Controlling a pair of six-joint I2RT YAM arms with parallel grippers.
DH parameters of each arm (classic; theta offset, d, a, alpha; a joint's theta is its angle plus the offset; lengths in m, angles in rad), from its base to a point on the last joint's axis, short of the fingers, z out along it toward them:
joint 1: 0 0.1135 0.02 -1.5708
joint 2: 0 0 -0.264 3.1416
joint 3: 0.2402 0 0.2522 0
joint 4: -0.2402 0 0.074 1.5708
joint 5: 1.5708 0 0 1.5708
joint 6: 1.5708 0.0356 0 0
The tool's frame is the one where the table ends.
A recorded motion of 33 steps. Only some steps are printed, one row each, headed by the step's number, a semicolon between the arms.
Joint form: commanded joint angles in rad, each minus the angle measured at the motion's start. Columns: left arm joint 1, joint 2, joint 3, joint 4, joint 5, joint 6; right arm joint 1, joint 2, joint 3, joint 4, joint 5, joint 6.
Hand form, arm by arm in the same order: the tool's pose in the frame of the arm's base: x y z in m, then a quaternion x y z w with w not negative. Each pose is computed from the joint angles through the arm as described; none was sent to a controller.
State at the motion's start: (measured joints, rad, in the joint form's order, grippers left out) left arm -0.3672 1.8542 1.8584 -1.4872 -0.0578 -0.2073; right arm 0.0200 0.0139 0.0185 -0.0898 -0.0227 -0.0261
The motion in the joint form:
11: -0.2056 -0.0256 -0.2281 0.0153 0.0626 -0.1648; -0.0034 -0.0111 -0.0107 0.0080 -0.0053 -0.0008
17: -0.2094 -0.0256 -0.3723 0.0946 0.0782 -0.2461; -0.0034 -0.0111 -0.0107 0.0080 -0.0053 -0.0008
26: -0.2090 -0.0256 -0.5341 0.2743 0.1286 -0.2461; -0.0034 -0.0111 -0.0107 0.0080 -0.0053 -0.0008
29: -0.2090 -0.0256 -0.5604 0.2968 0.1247 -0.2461; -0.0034 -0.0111 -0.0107 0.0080 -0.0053 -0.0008
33: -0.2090 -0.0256 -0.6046 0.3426 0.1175 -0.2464; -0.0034 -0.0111 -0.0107 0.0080 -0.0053 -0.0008
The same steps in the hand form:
11: 0.2759 -0.1781 0.2703 -0.09995 -0.99375 -0.02047 0.04533; 0.1099 0.0028 0.1671 -0.02546 0.73328 0.00678 0.67942
17: 0.2681 -0.1752 0.2349 -0.06052 -0.99474 -0.03156 0.07642; 0.1099 0.0028 0.1671 -0.02546 0.73328 0.00678 0.67942
26: 0.2626 -0.1736 0.1946 -0.05858 -0.99498 -0.00526 0.08100; 0.1099 0.0028 0.1671 -0.02546 0.73328 0.00678 0.67942
29: 0.2608 -0.1723 0.1883 -0.05866 -0.99490 -0.00789 0.08169; 0.1099 0.0028 0.1671 -0.02546 0.73328 0.00678 0.67942
33: 0.2582 -0.1703 0.1776 -0.05881 -0.99506 -0.01063 0.07924; 0.1099 0.0028 0.1671 -0.02546 0.73328 0.00678 0.67942

